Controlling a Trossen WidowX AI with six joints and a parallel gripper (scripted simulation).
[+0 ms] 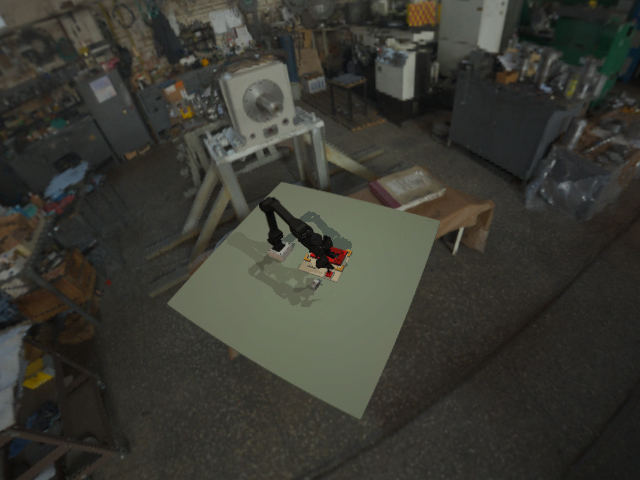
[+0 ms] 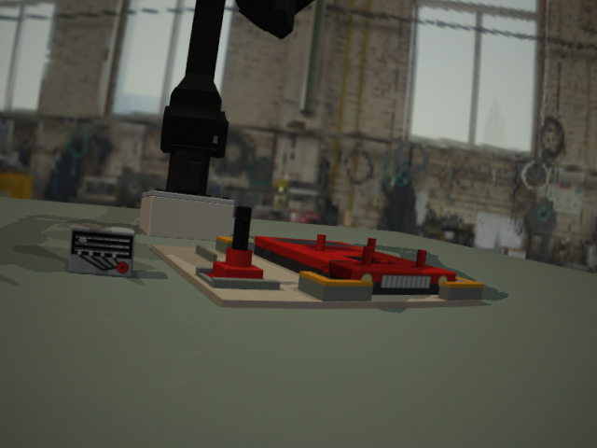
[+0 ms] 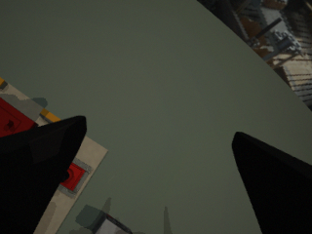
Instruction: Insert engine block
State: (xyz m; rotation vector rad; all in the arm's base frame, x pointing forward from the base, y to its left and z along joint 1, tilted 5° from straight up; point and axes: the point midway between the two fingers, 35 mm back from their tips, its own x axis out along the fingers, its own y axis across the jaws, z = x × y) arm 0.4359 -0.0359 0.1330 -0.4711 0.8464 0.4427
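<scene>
My gripper tip is 170 mm above the engine block, 100 mm past it and 70 mm to the left of it. The rest, counted from my gripper tip: black post (160 mm below, 80 mm behind, 40 mm to the left).
</scene>
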